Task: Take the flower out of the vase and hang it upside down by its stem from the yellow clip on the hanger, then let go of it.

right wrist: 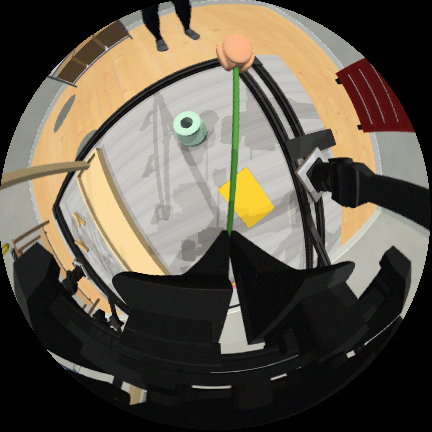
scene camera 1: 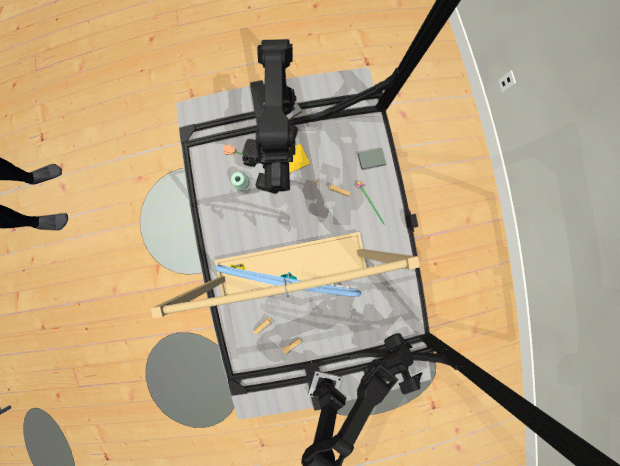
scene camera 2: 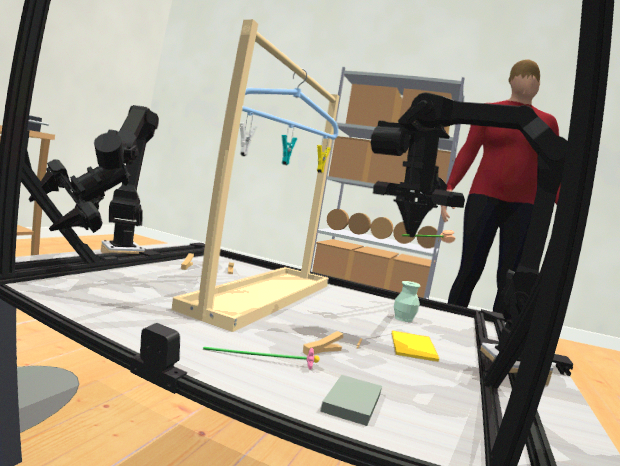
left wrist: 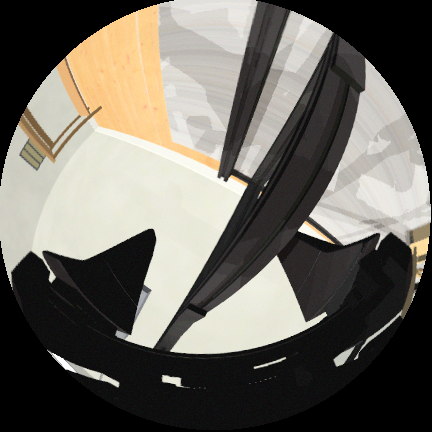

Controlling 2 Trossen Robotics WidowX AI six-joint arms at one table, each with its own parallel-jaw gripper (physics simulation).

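Seen in the pictures: left gripper, fingertip midpoint: (scene camera 2: 39, 214) (left wrist: 212, 231); right gripper, fingertip midpoint: (right wrist: 227, 235) (scene camera 2: 410, 236); left arm's base, link origin: (right wrist: 80, 270) (scene camera 1: 325, 387) (scene camera 2: 122, 244); right arm's base, link origin: (right wrist: 318, 174).
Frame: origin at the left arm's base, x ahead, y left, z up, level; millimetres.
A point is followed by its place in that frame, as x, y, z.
Observation:
My right gripper (scene camera 2: 412, 234) {672, 347, 172} (right wrist: 227, 235) {672, 347, 172} is shut on the green stem of the orange flower (scene camera 1: 229, 149) {674, 489, 194} (scene camera 2: 447, 236) {684, 477, 182} (right wrist: 236, 52). The flower lies about level, high above the table, its head pointing away from the fingers. The pale green vase (scene camera 1: 239, 180) {621, 480, -4} (scene camera 2: 406, 303) {630, 449, 13} (right wrist: 190, 129) {624, 460, 56} stands upright on the table. The yellow clip (scene camera 1: 237, 266) {379, 353, 316} (scene camera 2: 323, 157) {384, 345, 315} hangs from the blue hanger (scene camera 1: 250, 274) {386, 304, 430} (scene camera 2: 288, 122) {394, 213, 372}, at its right end in scene camera 2, apart from the flower. My left gripper (scene camera 2: 42, 212) {200, -250, 96} (left wrist: 212, 231) {200, -250, 96} is open and empty, far from the flower.
The wooden rack (scene camera 1: 250, 294) {361, 286, 500} (scene camera 2: 225, 175) {508, 13, 231} carries the hanger, with teal (scene camera 2: 288, 149) {395, 225, 312} and white (scene camera 2: 246, 138) {405, 105, 313} clips. A yellow pad (scene camera 1: 299, 157) {758, 305, -26} (scene camera 2: 415, 345) {746, 329, -27} (right wrist: 246, 197) {736, 338, -27}, a grey-green block (scene camera 1: 371, 158) {826, 60, -17} (scene camera 2: 351, 398) {835, 43, -17}, a pink flower (scene camera 1: 371, 204) {670, 20, -21} (scene camera 2: 255, 353) {667, 12, -23} and wooden pieces (scene camera 1: 339, 190) {681, 141, -12} (scene camera 1: 262, 325) {161, 271, -10} lie on the table.

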